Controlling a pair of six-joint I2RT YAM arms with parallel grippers.
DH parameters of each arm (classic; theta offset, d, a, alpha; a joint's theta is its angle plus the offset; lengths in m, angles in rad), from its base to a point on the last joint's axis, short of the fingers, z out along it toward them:
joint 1: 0 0.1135 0.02 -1.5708
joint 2: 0 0 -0.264 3.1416
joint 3: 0.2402 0 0.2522 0
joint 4: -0.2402 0 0.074 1.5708
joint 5: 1.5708 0 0 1.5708
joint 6: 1.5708 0.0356 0 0
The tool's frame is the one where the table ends.
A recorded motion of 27 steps. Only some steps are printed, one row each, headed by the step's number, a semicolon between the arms.
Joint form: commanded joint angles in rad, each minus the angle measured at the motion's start. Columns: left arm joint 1, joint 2, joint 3, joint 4, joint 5, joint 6; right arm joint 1, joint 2, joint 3, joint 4, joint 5, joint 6.
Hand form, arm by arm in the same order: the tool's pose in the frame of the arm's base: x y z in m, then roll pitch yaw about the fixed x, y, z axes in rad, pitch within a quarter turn. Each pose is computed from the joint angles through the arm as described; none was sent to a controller.
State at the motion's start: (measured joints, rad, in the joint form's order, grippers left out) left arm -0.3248 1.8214 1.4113 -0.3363 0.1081 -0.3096; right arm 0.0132 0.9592 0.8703 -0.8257 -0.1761 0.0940
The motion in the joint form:
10: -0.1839 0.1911 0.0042 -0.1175 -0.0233 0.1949; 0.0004 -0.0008 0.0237 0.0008 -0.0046 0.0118
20: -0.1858 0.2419 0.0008 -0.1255 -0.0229 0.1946; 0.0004 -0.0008 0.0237 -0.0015 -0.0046 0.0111
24: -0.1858 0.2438 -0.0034 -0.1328 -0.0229 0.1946; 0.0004 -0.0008 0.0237 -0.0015 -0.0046 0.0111
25: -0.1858 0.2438 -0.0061 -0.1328 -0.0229 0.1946; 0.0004 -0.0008 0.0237 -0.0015 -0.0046 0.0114
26: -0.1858 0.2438 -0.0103 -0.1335 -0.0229 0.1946; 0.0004 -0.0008 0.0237 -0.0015 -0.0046 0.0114
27: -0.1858 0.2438 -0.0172 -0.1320 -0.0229 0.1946; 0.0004 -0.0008 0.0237 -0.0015 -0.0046 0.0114
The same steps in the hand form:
10: 0.3685 -0.2089 0.1691 -2.9925 0.5066 2.7637; 0.1851 0.0089 0.2890 2.8790 0.6582 3.0235
20: 0.3688 -0.2101 0.1472 -3.0009 0.4448 2.7580; 0.1849 0.0089 0.2888 2.8799 0.6561 3.0246
24: 0.3675 -0.2093 0.1449 -3.0028 0.4315 2.7572; 0.1849 0.0089 0.2888 2.8799 0.6561 3.0246
25: 0.3670 -0.2091 0.1441 -3.0032 0.4289 2.7570; 0.1849 0.0089 0.2888 2.8797 0.6560 3.0242
26: 0.3662 -0.2086 0.1429 -3.0039 0.4240 2.7568; 0.1849 0.0089 0.2888 2.8797 0.6560 3.0242
27: 0.3651 -0.2080 0.1411 -3.0046 0.4186 2.7564; 0.1849 0.0089 0.2888 2.8797 0.6560 3.0242

